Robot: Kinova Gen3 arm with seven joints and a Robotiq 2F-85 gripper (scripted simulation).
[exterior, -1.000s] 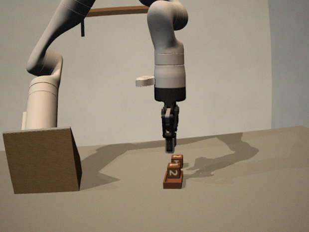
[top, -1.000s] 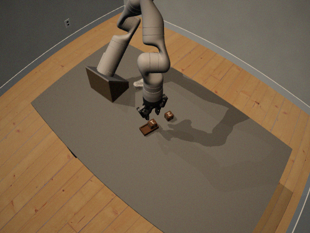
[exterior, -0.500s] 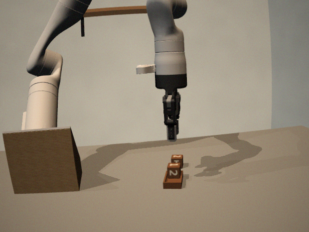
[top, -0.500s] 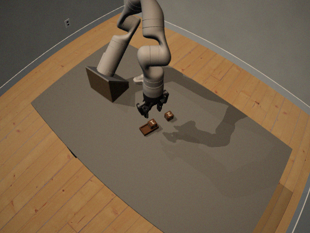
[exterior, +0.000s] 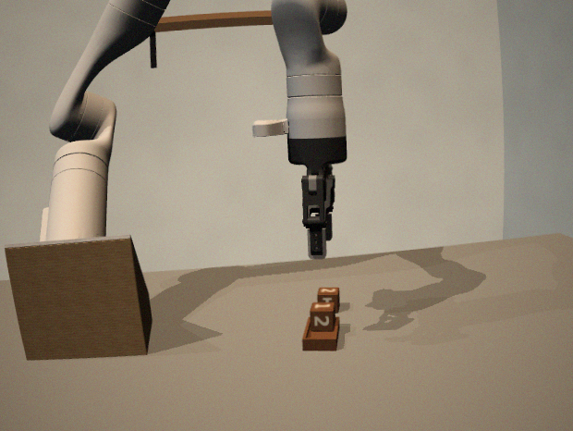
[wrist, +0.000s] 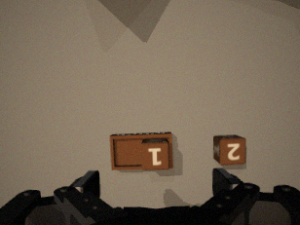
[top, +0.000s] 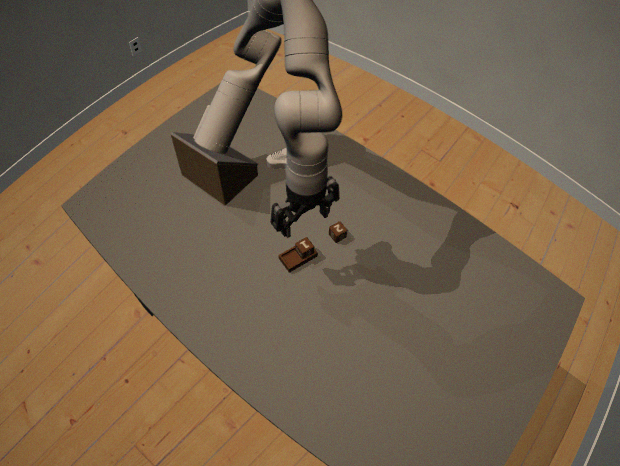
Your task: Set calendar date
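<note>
My gripper is now 20 mm short of the brown cube, 90 mm to the right of it and 110 mm above it. Round my hand: brown tray (20 mm to the right, 120 mm below).
</note>
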